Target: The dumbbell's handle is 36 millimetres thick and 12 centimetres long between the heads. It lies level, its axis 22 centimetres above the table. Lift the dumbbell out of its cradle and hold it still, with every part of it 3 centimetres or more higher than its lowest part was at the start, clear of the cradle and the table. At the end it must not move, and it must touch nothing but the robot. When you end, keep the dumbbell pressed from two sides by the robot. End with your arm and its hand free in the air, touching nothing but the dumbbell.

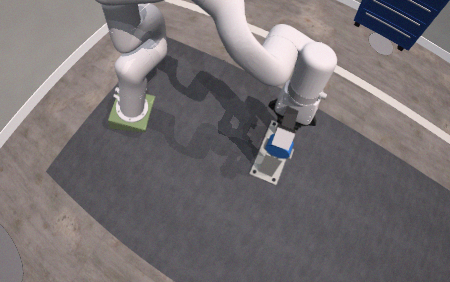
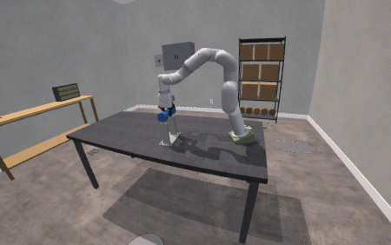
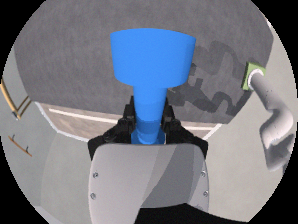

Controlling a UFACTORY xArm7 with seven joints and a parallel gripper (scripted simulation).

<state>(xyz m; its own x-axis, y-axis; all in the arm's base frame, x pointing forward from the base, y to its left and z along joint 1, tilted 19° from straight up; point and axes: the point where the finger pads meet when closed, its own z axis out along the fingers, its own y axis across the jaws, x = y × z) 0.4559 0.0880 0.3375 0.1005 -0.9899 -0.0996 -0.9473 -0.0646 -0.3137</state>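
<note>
My gripper is now right at the blue dumbbell. From my hand the other things lie so: grey cradle: 120 mm below.
</note>
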